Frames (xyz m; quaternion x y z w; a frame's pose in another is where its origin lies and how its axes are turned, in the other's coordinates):
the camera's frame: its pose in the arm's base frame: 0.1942 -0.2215 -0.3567 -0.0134 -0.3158 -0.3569 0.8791
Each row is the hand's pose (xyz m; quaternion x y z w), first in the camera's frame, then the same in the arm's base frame.
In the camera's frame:
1: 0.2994 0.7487 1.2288 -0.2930 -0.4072 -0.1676 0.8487
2: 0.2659 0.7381 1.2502 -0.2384 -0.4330 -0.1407 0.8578
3: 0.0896 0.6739 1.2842 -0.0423 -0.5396 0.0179 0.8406
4: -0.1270 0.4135 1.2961 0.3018 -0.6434 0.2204 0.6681
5: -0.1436 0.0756 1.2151 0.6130 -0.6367 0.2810 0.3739
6: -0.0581 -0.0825 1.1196 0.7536 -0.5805 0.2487 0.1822
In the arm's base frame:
1: 0.1633 0.4568 0.9468 -0.3613 -0.5236 -0.5373 0.5537
2: 0.1266 0.4750 0.9429 -0.3312 -0.5683 -0.4993 0.5639
3: -0.0290 0.5447 0.8575 -0.2467 -0.7245 -0.2904 0.5744
4: -0.3194 0.4878 0.6922 -0.0429 -0.8813 0.0592 0.4668
5: -0.4991 0.2262 0.5498 0.2179 -0.8928 0.3157 0.2361
6: -0.5008 0.0317 0.4897 0.3743 -0.8335 0.3994 0.0757

